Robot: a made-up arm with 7 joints.
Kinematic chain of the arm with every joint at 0, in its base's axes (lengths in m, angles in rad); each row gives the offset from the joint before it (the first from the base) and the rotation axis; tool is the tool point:
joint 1: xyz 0 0 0.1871 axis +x
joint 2: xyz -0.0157 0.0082 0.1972 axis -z
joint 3: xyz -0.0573 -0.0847 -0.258 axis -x
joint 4: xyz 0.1 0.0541 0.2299 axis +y
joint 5: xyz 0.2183 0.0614 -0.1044 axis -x
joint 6: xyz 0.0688 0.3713 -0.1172 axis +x
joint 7: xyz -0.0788 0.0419 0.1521 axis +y
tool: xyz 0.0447 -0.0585 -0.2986
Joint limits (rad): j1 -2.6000..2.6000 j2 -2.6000..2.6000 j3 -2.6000..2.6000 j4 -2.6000..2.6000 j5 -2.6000..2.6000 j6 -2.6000..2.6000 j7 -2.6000..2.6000
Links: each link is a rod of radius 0.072 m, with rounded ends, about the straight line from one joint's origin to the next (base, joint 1, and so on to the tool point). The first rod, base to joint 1, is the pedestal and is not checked.
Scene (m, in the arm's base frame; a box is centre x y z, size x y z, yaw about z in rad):
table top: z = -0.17
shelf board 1: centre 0 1.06 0.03 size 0.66 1.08 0.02 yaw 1.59
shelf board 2: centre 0 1.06 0.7 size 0.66 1.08 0.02 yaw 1.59
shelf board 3: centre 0 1.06 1.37 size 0.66 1.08 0.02 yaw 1.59
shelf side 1: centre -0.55 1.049 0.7 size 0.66 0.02 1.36 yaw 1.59
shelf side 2: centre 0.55 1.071 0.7 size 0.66 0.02 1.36 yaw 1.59
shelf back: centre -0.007 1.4 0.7 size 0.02 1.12 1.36 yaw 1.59
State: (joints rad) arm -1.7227 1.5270 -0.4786 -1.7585 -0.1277 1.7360 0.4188
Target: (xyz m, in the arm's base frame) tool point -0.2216 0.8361 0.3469
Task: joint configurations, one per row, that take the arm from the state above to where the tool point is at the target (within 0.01 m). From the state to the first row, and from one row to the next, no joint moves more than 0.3 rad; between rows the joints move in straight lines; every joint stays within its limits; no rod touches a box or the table.
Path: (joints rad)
1: -1.7395 1.5032 -0.6505 -1.9020 0.1450 1.6313 0.1434
2: -1.7563 1.4794 -0.8225 -2.0454 0.4178 1.5266 -0.1321

